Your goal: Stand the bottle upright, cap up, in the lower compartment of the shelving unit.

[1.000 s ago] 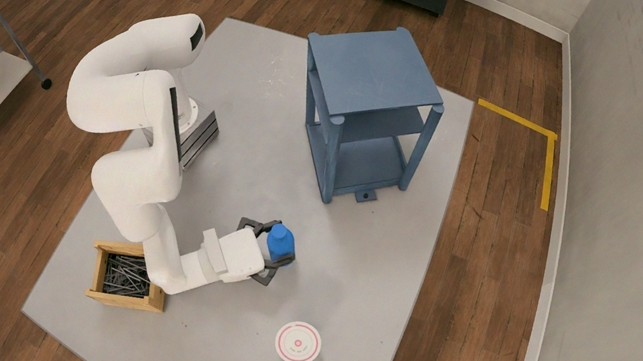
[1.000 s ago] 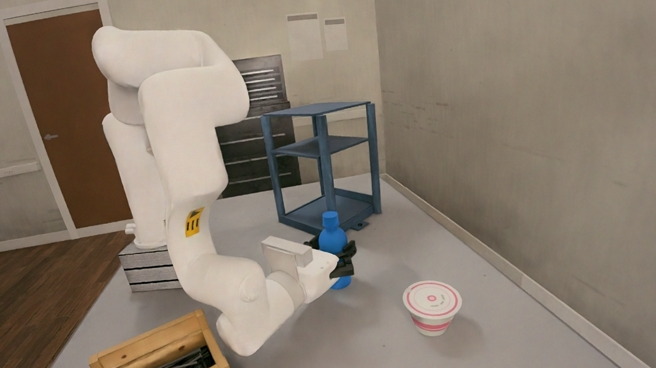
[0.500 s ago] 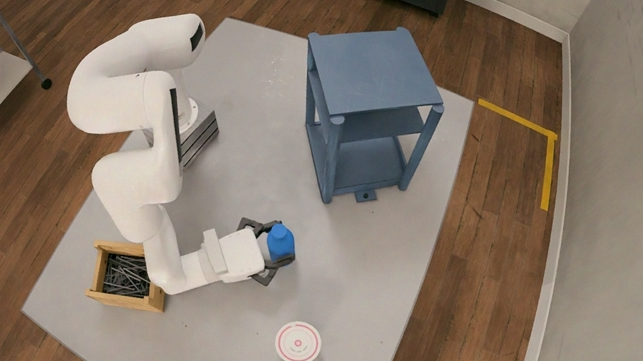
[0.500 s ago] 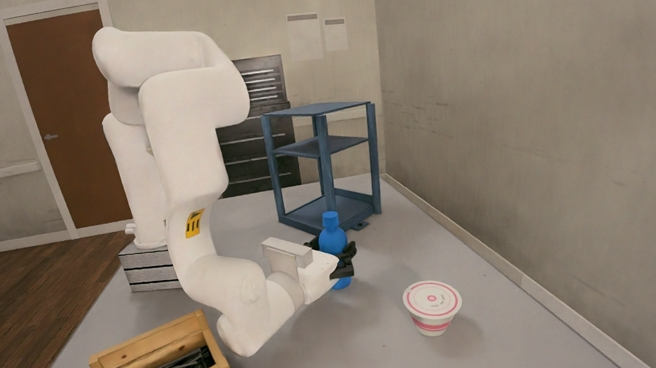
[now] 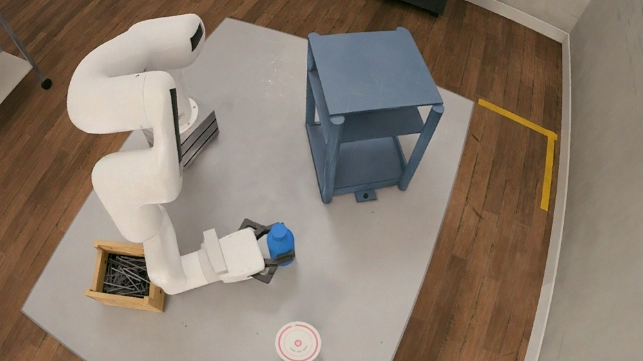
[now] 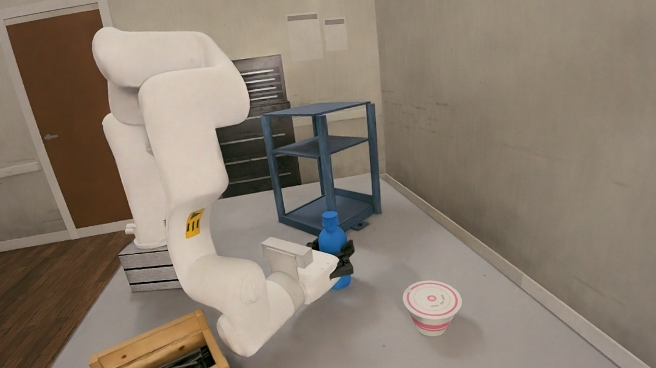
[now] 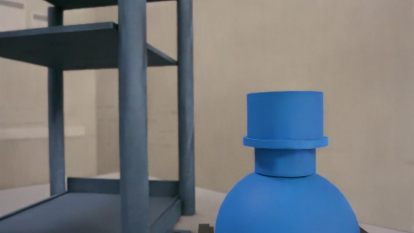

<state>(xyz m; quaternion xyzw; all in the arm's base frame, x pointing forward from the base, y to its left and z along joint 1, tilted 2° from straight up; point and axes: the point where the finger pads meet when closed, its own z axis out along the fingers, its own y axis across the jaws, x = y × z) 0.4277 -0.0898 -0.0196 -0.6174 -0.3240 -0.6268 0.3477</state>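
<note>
My gripper is now 20 mm below the blue bottle. Also, from my hand: blue shelving unit: 330 mm to the left, 80 mm above, 10 mm behind.
</note>
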